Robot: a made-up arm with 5 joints.
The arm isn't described. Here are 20 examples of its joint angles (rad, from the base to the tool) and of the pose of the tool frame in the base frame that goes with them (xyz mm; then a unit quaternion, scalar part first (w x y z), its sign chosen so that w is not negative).
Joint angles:
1: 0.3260 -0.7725 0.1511 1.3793 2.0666
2: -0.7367 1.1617 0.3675 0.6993 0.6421
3: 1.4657 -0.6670 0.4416 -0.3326 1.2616
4: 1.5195 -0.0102 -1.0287 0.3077 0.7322
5: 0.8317 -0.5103 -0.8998 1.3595 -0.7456
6: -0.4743 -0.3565 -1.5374 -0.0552 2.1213
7: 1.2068 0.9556 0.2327 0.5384 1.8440
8: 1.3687 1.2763 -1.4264 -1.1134 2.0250
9: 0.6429 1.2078 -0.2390 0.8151 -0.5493
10: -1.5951 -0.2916 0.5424 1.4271 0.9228
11: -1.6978 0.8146 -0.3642 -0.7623 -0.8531
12: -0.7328 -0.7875 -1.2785 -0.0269 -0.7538
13: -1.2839 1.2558 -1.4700 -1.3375 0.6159
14: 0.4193 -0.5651 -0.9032 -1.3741 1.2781
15: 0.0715 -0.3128 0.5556 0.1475 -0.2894
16: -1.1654 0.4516 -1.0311 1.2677 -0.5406
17: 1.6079 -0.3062 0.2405 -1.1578 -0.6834
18: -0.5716 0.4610 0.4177 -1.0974 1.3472
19: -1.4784 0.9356 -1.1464 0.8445 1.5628
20: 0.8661 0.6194 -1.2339 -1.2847 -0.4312
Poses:
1: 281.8 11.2 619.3 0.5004 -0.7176 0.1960 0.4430
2: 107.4 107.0 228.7 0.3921 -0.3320 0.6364 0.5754
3: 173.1 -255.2 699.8 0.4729 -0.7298 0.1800 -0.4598
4: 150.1 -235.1 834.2 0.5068 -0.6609 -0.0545 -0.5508
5: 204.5 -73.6 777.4 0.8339 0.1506 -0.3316 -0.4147
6: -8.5 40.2 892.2 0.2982 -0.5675 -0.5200 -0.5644
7: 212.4 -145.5 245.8 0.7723 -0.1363 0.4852 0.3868
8: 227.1 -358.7 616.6 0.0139 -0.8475 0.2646 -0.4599
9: 281.3 -95.9 238.1 0.6861 0.2768 0.5465 -0.3924
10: 11.7 197.1 459.8 0.1484 -0.5255 0.1693 0.8205
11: -15.5 413.9 477.4 0.5865 0.4829 0.0093 0.6502
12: -66.1 -71.6 860.6 0.1842 0.4981 -0.7931 0.2982
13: 119.0 342.6 641.7 0.5168 0.1900 -0.8223 0.1437
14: 24.1 100.6 831.7 0.1758 0.4033 0.6721 0.5956
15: 390.7 25.3 517.2 0.9972 0.0501 -0.0332 -0.0443
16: 173.8 332.6 598.3 0.8625 0.0662 0.1799 0.4683
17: 110.3 -268.7 724.9 0.5233 -0.3663 -0.6612 -0.3934
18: 334.5 248.2 447.9 0.6291 -0.5966 -0.4131 0.2788
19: 46.0 412.5 493.3 0.1985 -0.5287 -0.3898 0.7275
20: 275.0 -161.1 778.9 0.3832 -0.3102 -0.8665 -0.0783
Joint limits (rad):
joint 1: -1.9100..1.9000
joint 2: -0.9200..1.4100
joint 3: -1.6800..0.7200
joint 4: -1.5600..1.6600
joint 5: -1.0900..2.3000
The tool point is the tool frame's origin. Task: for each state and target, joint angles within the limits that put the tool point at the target. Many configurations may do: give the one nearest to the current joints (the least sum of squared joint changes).
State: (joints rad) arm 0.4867 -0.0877 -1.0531 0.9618 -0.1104
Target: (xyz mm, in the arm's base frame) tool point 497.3 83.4 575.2
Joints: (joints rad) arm -0.0779 0.7768 -1.0275 0.3384 -0.0263
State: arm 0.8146 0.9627 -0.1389 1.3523 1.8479
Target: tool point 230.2 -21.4 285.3
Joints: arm 0.6487 1.1200 0.0084 1.3719 1.8564
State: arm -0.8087 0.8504 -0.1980 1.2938 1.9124
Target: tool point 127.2 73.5 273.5
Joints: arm 0.0260 1.3447 0.2188 1.2859 1.7900
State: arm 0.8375 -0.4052 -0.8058 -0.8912 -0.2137
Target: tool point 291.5 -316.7 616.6
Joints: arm 1.1011 0.2827 -0.1372 -0.7213 -0.2381
